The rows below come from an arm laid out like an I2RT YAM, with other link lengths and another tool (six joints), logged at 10 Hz.
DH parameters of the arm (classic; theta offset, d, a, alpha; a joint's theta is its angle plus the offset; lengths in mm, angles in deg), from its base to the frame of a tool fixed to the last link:
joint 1: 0 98.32 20.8 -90
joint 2: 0 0 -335.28 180
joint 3: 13.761 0 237.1 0
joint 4: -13.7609 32.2 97.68 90
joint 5: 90 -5.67 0 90
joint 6: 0.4 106.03 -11.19 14
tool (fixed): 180 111.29 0 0
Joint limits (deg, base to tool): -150..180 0..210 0..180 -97..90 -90..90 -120..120
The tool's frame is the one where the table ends.
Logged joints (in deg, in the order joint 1, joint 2, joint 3, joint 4, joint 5, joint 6), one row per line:
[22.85, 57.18, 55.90, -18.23, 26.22, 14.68]
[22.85, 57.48, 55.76, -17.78, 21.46, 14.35]
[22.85, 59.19, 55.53, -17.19, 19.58, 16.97]
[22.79, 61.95, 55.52, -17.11, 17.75, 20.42]
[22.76, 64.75, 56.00, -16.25, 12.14, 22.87]
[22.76, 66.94, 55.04, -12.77, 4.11, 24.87]
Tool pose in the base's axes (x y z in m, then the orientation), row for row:
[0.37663, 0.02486, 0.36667, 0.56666, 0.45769, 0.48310, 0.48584]
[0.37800, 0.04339, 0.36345, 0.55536, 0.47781, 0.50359, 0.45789]
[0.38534, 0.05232, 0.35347, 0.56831, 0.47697, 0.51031, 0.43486]
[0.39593, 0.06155, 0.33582, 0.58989, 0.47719, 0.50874, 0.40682]
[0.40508, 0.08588, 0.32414, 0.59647, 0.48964, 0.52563, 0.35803]
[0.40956, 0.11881, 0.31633, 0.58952, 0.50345, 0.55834, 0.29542]
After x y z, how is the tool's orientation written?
As a quaternion, x y z w.
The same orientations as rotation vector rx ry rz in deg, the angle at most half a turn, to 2 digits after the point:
[79.01, 63.81, 67.36]
[78.40, 67.45, 71.09]
[81.06, 68.04, 72.79]
[85.23, 68.95, 73.51]
[88.18, 72.39, 77.71]
[89.86, 76.74, 85.11]

